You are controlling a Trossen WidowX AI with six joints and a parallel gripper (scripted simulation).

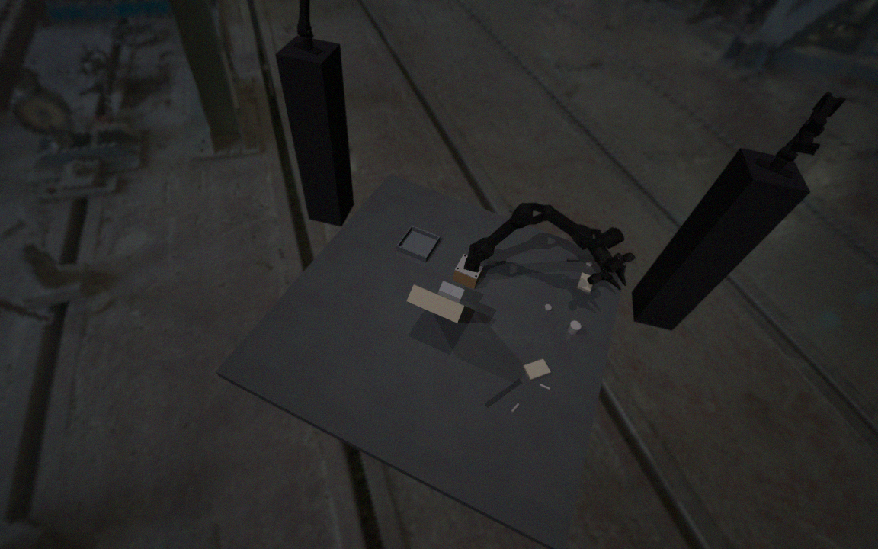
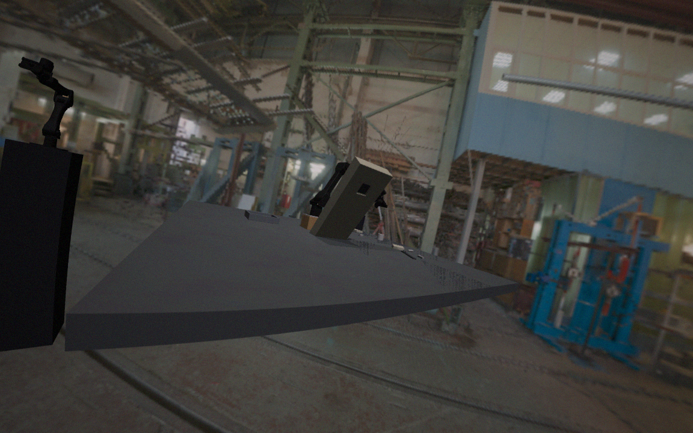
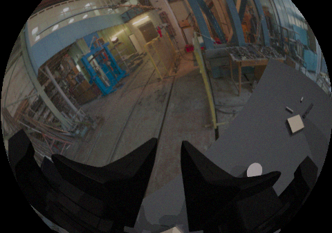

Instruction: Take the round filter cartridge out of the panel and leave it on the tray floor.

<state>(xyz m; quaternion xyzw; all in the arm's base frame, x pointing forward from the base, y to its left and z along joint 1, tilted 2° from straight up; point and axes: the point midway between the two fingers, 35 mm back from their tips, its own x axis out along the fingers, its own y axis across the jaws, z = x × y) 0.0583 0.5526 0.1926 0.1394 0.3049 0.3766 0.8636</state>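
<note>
Now: gripper tip 290 mm short of the round filter cartridge, 650 mm to the left of it and 30 mm below it. From my gripper tip the other things lie so: grey square tray (180 mm behind, 850 mm to the right, 230 mm below).
</note>
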